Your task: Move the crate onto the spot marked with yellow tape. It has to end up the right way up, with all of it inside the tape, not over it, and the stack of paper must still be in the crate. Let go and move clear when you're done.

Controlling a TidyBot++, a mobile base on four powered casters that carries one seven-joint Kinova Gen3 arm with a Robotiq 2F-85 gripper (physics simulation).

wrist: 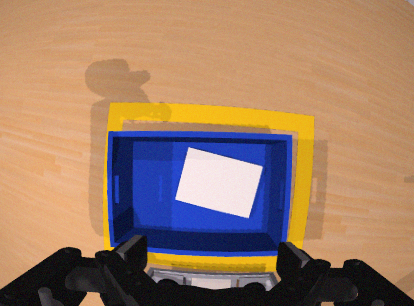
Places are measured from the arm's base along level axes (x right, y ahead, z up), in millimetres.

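Pixels of known places: gripper, fingertip midpoint: (212,254).
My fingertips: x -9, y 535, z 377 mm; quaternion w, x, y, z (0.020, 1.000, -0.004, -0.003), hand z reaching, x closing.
For each thing: its top centre in the pictures, then the offset to it from my fingertips. Level surfaces: height alone.
- blue crate, middle of its top: (195,196) dx -53, dy -53, dz -554 mm
- paper, middle of its top: (218,182) dx +21, dy -28, dz -732 mm
- Wood-patterned floor, its level: dz -774 mm
A blue crate (155,205) stands upright on the floor, in the middle of the wrist view. A white stack of paper (219,182) lies flat inside it, turned slightly and right of centre. The yellow tape (240,117) surrounds the crate in view. A strip of floor shows between crate and tape at the far and right sides. At the left, the crate's rim covers most of the tape's width; whether its base is over the tape there is hidden. My gripper (212,254) is open and empty, its fingertips overlapping the crate's near edge in view; their height is unclear.
Part of a grey, box-like structure (167,276) shows at the bottom between the fingers, close to the near tape strip. Wood-patterned floor (45,165) surrounds the tape, with shadows at the upper left and right. A small light patch shows in the top right corner.
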